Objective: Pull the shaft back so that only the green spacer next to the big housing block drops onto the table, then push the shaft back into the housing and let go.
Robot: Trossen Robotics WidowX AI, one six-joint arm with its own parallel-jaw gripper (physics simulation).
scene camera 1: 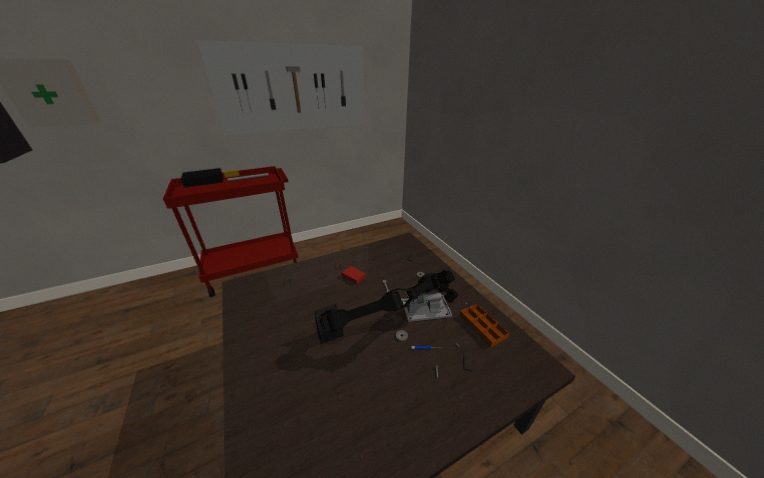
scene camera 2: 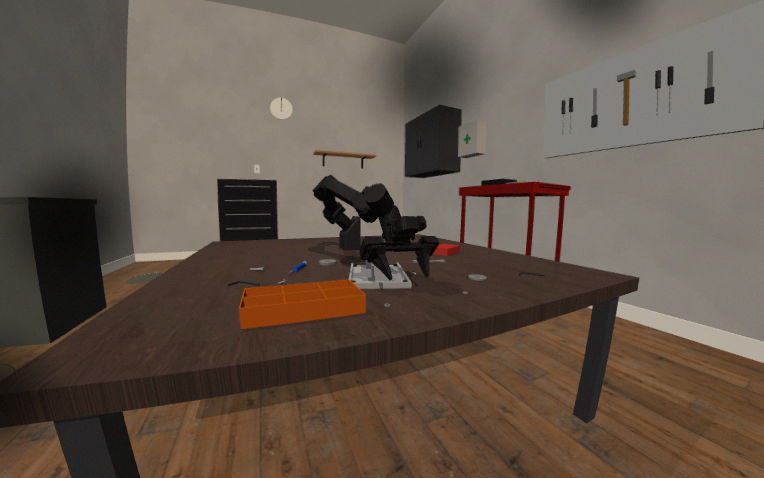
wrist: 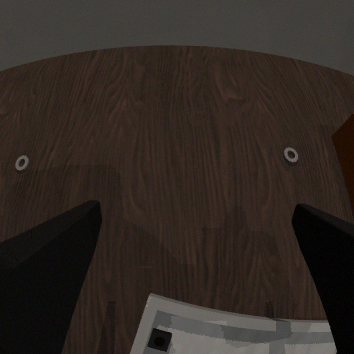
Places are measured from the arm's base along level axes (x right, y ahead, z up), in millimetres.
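Pixels of known places: gripper, fingertip midpoint: (scene camera 2: 409,277) (wrist: 202,213); arm's base at its link origin: (scene camera 1: 327,320) (scene camera 2: 348,225).
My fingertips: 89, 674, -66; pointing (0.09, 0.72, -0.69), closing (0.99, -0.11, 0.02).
Note:
Ahead of a thing's pixels: the offset from my fingertips to its top centre, as dx, dy, dz.
The light grey base plate (scene camera 1: 418,316) (scene camera 2: 385,285) (wrist: 190,307) lies on the table, with a grey housing block (scene camera 1: 434,304) standing on it in scene camera 1. A small bit of green @(-17, -212, +67) (scene camera 1: 420,299) shows beside the block, partly behind the arm; I cannot tell how the green spacer sits. The shaft cannot be made out. My gripper (scene camera 2: 407,276) (wrist: 202,213) is open and empty, its fingers wide apart and pointing down over the plate's area. In the wrist view the plate's edge and a dark corner hole show low between the fingers.
An orange compartment tray @(+232, +1, -2) (scene camera 1: 492,328) (scene camera 2: 304,311) (wrist: 346,145) lies near the plate. Two small washers @(-118, +52, -35) (wrist: 21,163) @(+78, +44, -35) (wrist: 291,155) lie beyond the fingers. A blue screwdriver @(+196, -315, -19) (scene camera 1: 422,347) (scene camera 2: 299,266), a red block @(-423, -393, -7) (scene camera 1: 353,274) (scene camera 2: 448,249) and small hardware lie around.

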